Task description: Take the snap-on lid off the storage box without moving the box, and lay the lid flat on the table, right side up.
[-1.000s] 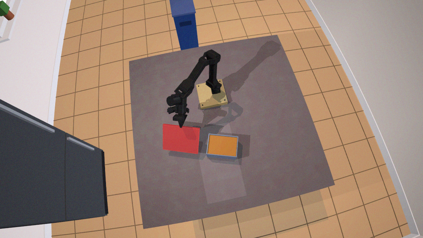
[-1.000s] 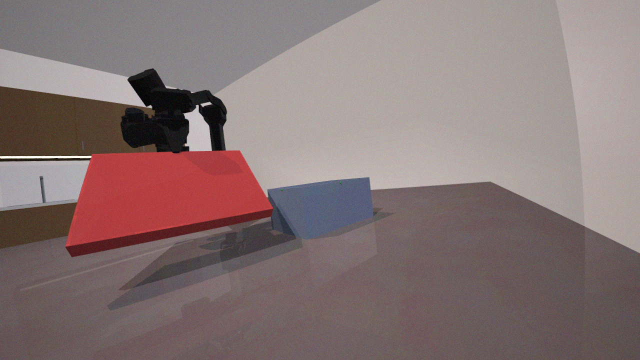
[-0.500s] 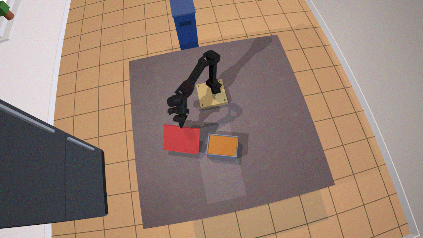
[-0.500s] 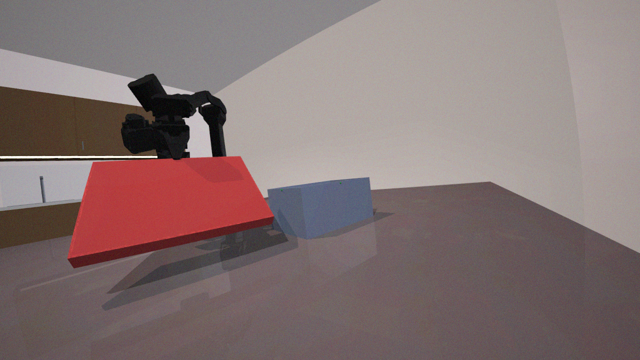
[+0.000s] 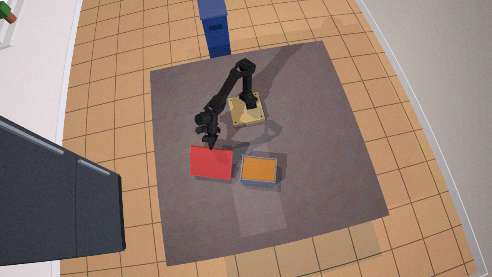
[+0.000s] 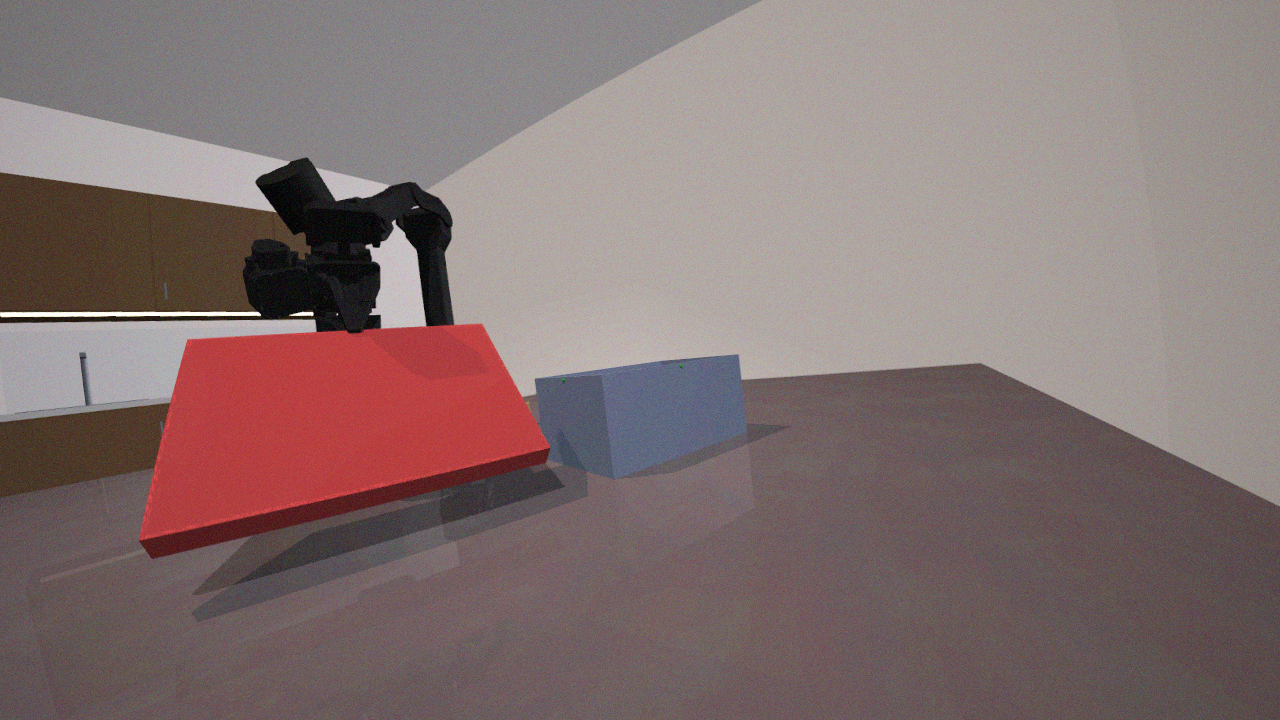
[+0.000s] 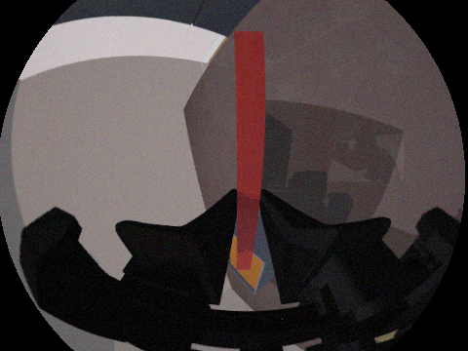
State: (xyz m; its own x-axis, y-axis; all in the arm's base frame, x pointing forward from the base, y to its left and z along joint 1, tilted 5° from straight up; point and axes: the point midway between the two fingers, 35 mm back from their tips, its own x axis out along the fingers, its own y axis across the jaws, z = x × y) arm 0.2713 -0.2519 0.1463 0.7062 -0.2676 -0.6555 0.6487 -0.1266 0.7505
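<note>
Right now my gripper tip is 60 mm short of the red lid, 20 mm to the left of it and 50 mm above it. The rest, counted from my gripper tip: storage box 140 mm ahead, 240 mm to the left, 100 mm below.
</note>
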